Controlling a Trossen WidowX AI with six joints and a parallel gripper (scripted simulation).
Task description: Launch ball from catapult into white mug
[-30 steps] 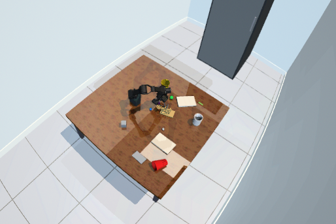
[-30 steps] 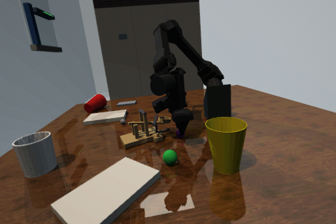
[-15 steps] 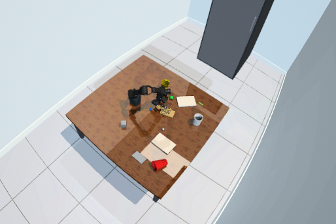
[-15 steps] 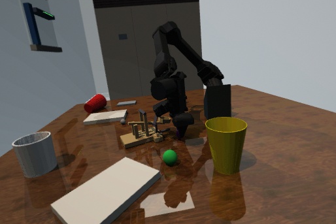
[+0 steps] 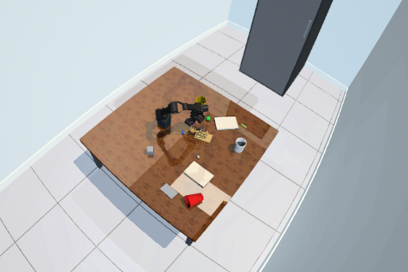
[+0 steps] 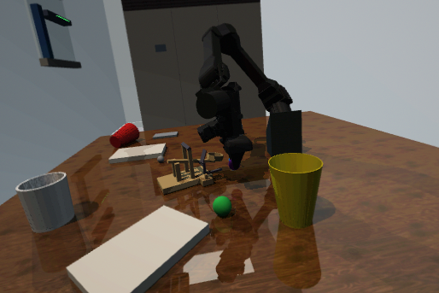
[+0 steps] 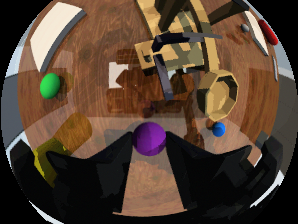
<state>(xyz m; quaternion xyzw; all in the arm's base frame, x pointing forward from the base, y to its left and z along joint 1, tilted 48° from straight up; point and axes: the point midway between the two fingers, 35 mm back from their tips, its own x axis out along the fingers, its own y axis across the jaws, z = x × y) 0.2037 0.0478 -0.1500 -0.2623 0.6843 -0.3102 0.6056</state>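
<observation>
The wooden catapult lies 100 mm ahead of my gripper tip, 40 mm to the right of it and 10 mm above it. The rest, counted from my gripper tip: blue ball (20 mm behind, 120 mm to the right, 30 mm below); green ball (60 mm ahead, 150 mm to the left, 20 mm below); purple ball (10 mm above).
</observation>
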